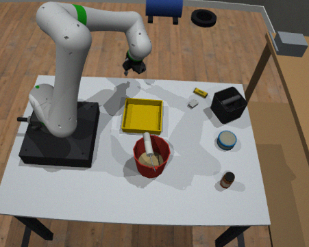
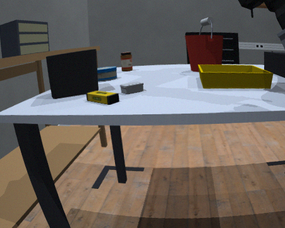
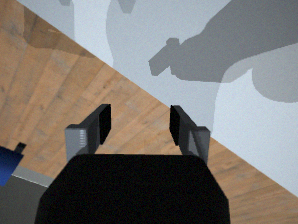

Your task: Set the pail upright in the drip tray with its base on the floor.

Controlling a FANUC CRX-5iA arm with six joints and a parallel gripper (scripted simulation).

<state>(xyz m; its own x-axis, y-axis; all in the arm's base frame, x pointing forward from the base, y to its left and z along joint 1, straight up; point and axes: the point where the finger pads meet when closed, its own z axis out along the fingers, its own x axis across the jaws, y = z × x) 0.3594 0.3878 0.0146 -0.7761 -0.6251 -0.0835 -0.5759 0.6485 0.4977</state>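
My gripper is now 550 mm to the left of the wire handle, 140 mm short of it and 90 mm below it. Also, from my hand: red pail: 550 mm to the right, 150 mm ahead, 30 mm above; small grey box: 380 mm ahead, 140 mm to the right, 90 mm below; yellow drip tray: 260 mm to the right, 100 mm ahead, 90 mm below.
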